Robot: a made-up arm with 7 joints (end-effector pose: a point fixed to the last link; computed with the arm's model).
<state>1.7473 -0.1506 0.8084 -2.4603 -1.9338 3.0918 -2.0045</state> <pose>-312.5 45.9 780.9 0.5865 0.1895 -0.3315 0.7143</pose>
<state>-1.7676 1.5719 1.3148 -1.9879 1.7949 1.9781 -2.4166</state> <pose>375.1 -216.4 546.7 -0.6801 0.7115 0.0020 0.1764</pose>
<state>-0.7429 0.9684 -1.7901 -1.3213 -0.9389 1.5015 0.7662</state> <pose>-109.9 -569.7 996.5 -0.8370 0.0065 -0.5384 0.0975</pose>
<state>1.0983 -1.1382 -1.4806 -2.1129 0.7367 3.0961 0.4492</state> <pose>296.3 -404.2 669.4 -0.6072 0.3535 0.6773 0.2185</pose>
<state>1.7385 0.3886 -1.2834 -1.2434 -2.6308 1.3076 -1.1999</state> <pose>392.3 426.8 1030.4 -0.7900 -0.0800 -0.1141 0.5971</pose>
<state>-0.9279 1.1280 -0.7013 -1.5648 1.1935 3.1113 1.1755</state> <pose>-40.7 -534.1 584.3 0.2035 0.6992 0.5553 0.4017</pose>
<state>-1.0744 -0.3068 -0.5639 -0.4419 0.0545 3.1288 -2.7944</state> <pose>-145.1 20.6 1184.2 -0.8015 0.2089 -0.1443 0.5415</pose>
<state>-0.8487 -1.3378 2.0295 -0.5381 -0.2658 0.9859 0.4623</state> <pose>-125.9 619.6 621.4 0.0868 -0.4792 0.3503 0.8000</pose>
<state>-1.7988 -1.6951 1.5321 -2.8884 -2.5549 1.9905 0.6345</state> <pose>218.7 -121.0 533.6 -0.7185 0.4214 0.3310 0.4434</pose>
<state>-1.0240 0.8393 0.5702 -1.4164 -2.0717 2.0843 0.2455</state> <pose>552.6 -295.1 645.0 -0.1784 -0.2164 -0.0202 0.9597</pose>
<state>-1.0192 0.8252 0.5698 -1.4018 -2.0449 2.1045 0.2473</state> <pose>554.5 -293.9 658.2 -0.1723 -0.2314 -0.0232 0.9572</pose>
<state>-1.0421 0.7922 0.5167 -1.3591 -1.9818 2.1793 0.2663</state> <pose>538.3 -326.2 680.9 -0.1699 -0.2610 -0.0523 0.9488</pose>
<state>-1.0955 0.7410 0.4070 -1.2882 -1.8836 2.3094 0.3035</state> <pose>494.8 -388.8 717.4 -0.1785 -0.3101 -0.1037 0.9280</pose>
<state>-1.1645 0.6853 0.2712 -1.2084 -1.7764 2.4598 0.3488</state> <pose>427.5 -453.1 763.2 -0.2024 -0.3686 -0.1543 0.8941</pose>
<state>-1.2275 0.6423 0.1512 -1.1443 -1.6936 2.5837 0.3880</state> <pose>359.1 -496.0 802.3 -0.2337 -0.4136 -0.1871 0.8598</pose>
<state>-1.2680 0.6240 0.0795 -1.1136 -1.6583 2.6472 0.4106</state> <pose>315.1 -517.2 819.2 -0.2566 -0.4293 -0.2042 0.8415</pose>
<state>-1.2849 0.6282 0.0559 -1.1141 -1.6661 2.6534 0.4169</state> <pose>299.4 -527.5 813.6 -0.2654 -0.4195 -0.2141 0.8413</pose>
